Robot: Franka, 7 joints.
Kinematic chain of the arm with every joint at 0, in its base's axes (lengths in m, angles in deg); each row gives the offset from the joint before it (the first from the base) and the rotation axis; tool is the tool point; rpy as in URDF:
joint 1: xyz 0 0 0.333 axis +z
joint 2: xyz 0 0 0 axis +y
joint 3: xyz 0 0 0.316 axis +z
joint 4: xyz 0.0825 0 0 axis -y
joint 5: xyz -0.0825 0 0.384 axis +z
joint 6: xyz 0 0 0 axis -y
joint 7: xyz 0.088 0 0 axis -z
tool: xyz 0 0 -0.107 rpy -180 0 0
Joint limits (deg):
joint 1: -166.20..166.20
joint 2: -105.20..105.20
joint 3: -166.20..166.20
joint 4: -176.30..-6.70
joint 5: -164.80..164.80
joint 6: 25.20..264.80
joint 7: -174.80..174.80
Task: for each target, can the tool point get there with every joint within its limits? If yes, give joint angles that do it. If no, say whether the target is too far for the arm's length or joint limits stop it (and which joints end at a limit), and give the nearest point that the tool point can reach.
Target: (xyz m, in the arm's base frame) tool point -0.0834 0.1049 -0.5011
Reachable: no: joint limits stop it (at a limit: joint 2) | nearest point -0.1046 0.1315 -0.3481 | short by 0.157 m
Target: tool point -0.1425 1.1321 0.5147
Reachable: no: too far | nearest point -0.1058 0.8406 0.4679 | short by 0.298 m
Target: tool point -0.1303 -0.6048 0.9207
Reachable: yes | joints -75.95 54.25 -121.50 -38.97 -17.89 157.80 65.62
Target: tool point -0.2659 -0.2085 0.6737
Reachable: yes | joints -111.74 -28.75 -4.38 -123.98 -82.46 48.00 -120.07
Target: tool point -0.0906 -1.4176 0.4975
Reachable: no: too far | nearest point -0.0544 -0.8505 0.4317 | short by 0.572 m
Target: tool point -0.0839 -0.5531 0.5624
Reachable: yes | joints -30.22 -17.60 -64.59 -115.51 57.59 132.36 104.13
